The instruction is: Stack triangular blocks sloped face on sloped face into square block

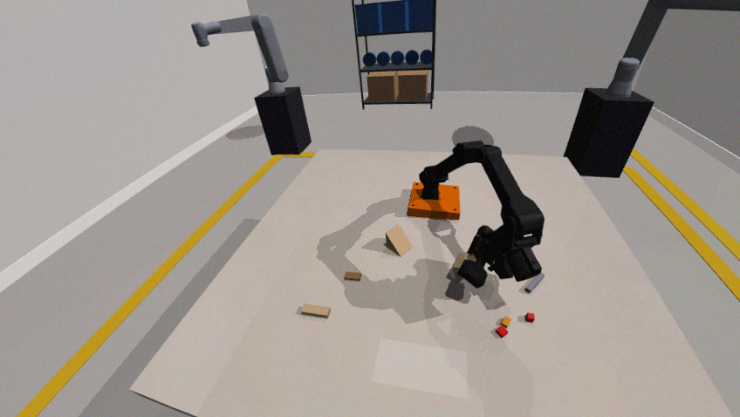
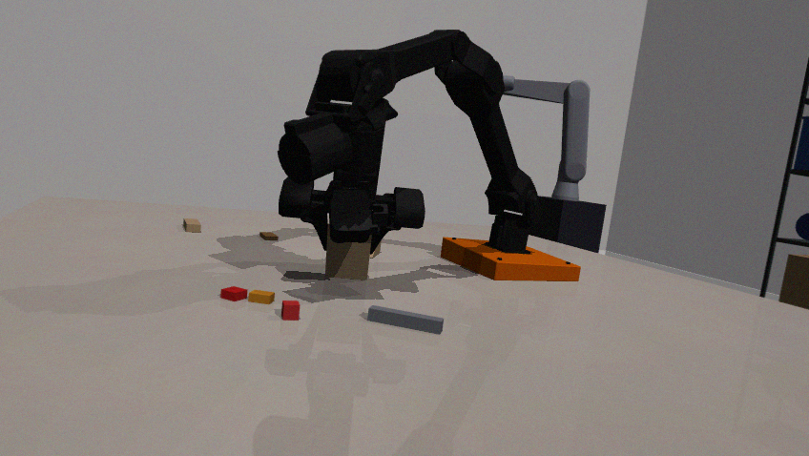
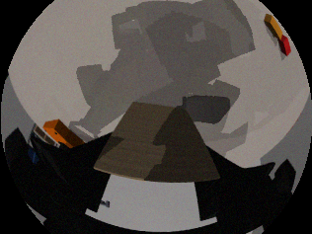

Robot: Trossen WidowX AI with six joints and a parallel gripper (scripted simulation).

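My gripper tip is now 14 cm short of the orange cube, 11 cm to the right of it and 4 cm above it. Also, from my gripper tip: grey bar: 20 cm to the left, 3 cm below.
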